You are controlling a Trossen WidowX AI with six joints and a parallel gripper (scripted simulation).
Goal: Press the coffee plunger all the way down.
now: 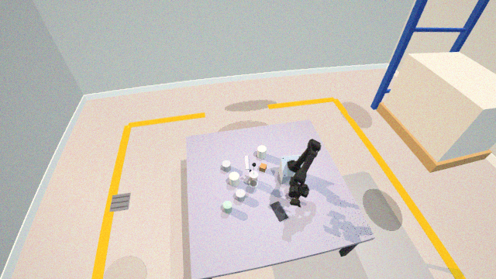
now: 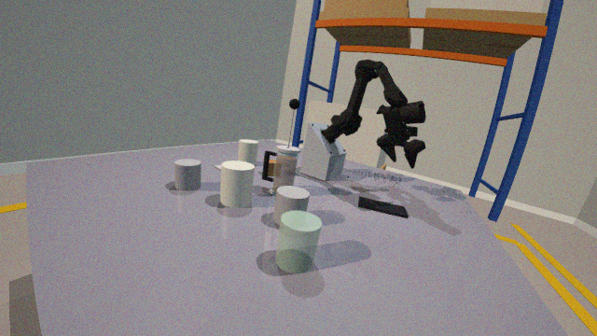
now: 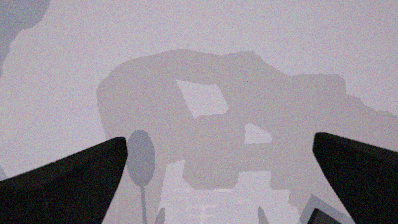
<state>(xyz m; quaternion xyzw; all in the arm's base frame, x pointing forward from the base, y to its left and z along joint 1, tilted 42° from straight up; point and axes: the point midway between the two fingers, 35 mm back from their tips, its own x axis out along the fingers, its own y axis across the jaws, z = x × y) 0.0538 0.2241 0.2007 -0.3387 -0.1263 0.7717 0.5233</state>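
The coffee press lies 34 cm to the right of my gripper tip and 27 cm ahead of it. Round my gripper tip: black flat slab: 16 cm ahead, 12 cm below, 4 cm to the right.
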